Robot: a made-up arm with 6 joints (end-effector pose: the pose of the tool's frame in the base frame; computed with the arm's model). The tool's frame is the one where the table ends. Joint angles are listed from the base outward.
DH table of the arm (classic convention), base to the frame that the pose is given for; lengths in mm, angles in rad. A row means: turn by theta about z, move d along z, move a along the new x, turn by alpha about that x. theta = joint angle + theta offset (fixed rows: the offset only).
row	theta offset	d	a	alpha
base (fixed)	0.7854	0	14.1	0
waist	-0.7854	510	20	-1.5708
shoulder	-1.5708	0	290	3.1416
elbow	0	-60	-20	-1.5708
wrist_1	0	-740	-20	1.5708
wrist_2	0	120	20	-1.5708
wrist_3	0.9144	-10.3	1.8	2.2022
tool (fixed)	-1.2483	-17.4	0	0
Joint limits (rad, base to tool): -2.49..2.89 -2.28..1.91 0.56..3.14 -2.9..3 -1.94..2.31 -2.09..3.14
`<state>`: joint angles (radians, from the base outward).
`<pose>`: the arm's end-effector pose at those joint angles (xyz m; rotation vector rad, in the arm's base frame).
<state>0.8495 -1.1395 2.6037 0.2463 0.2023 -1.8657</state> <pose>-0.5077 -0.6499 0.2004 1.2057 1.4265 -1.4238</pose>
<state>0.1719 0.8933 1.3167 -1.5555 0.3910 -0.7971</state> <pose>0.9509 0.2340 0.8779 -2.5624 0.7668 -1.5051</pose>
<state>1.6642 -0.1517 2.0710 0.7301 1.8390 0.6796</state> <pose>0.0994 -0.4874 1.3543 1.0088 -2.7388 -0.6444</pose>
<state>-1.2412 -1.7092 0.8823 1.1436 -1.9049 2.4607</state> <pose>-0.3208 0.9144 0.7900 0.2573 1.1475 -2.1433</pose>
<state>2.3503 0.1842 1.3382 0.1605 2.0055 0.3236</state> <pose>-0.2261 0.3284 1.4557 -2.1373 1.7906 -1.0012</pose>
